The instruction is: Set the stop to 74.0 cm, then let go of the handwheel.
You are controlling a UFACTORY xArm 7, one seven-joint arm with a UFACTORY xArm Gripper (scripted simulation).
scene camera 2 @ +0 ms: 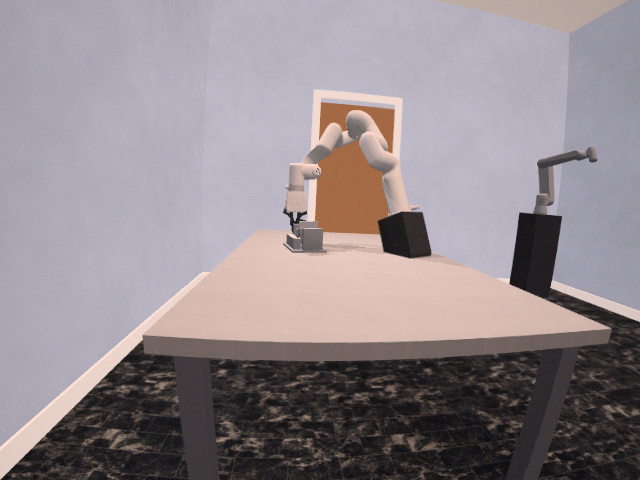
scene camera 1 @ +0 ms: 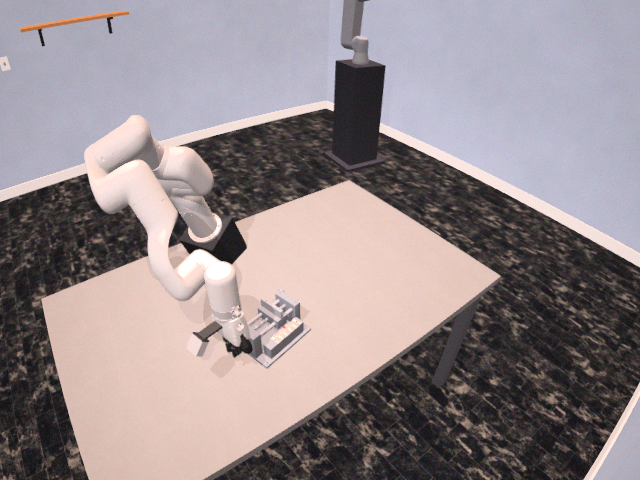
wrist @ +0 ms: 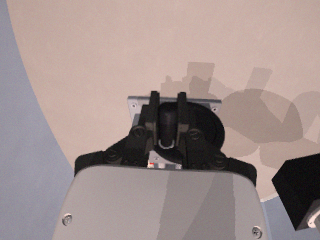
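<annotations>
There's a slide fixture (scene camera 2: 311,241) here, and it's 1.21 m from the lens.
</annotations>
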